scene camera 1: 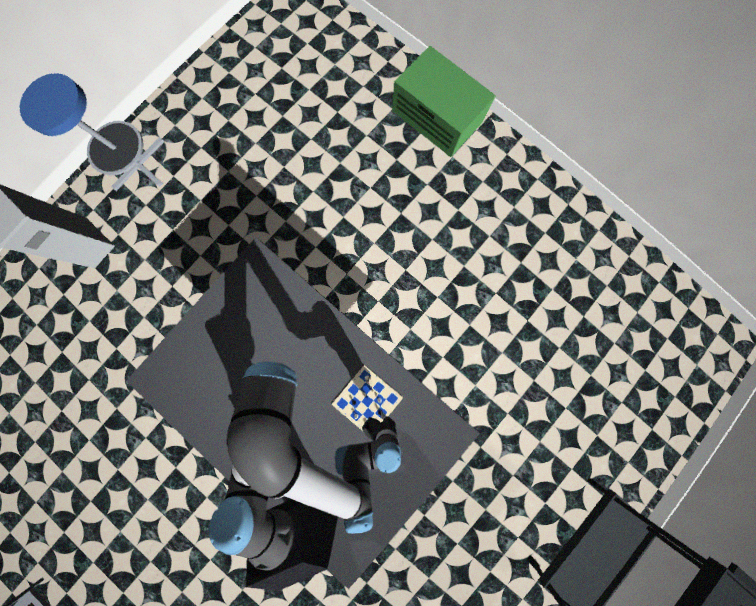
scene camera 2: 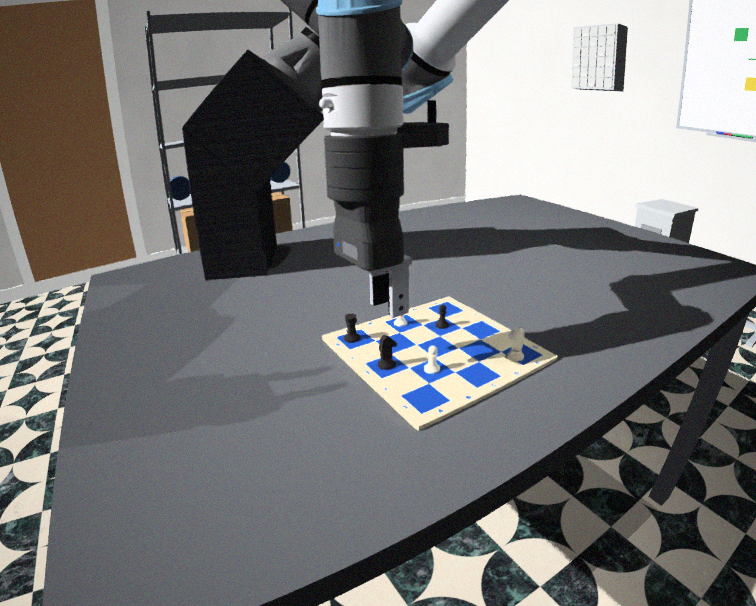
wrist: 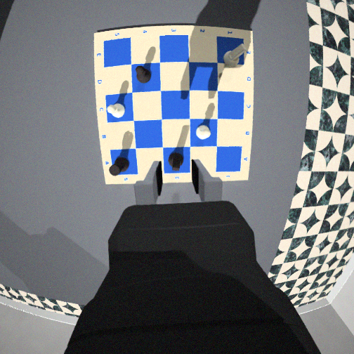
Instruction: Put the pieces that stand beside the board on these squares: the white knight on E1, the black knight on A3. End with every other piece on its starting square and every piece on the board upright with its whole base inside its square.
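Frame: origin at the arm's base, x ahead, y up, z right, level; centimetres.
Where they show: gripper, fingertip midpoint: (scene camera 1: pixel 380 417) (scene camera 2: pixel 389 308); arm's base at its link origin: (scene camera 1: pixel 273 538) (scene camera 2: pixel 291 86).
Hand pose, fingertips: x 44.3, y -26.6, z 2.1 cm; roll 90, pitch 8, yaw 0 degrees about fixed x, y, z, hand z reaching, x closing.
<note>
Each offset is from my fingertips to the centre of the thing.
The black knight {dz +0.4, dx +0.1, dy -5.3 cm} (scene camera 1: pixel 381 412) (scene camera 2: pixel 386 352) (wrist: pixel 176 160) stands upright on blue square A3, its base apparently inside. The white knight {dz -14.2, dx +6.1, dy -5.3 cm} (scene camera 1: pixel 365 376) (scene camera 2: pixel 516 345) (wrist: pixel 233 57) stands on E1; its base looks close to the D1 edge, and I cannot tell if it is wholly inside. The board {dz -7.0, dx -0.7, dy -7.6 cm} (scene camera 2: pixel 421 421) (wrist: pixel 100 145) lies flat on the table. My gripper (scene camera 2: pixel 389 306) (wrist: pixel 176 170) is partly open and empty, raised above the board's A side, with its fingers apart from the black knight. In the wrist view its fingertips show just below A3.
A black rook {dz +1.8, dx -7.7, dy -5.7 cm} (scene camera 2: pixel 351 328) (wrist: pixel 120 165) stands on A5, a white pawn {dz -3.7, dx +3.4, dy -5.7 cm} (scene camera 2: pixel 432 360) (wrist: pixel 203 132) on B2, a black pawn {dz -10.5, dx -5.2, dy -5.7 cm} (scene camera 2: pixel 442 316) (wrist: pixel 143 74) on D4, and a white pawn {dz -5.7, dx -8.4, dy -5.7 cm} (scene camera 2: pixel 400 321) (wrist: pixel 116 110) on C5, partly behind a finger in scene camera 2.
</note>
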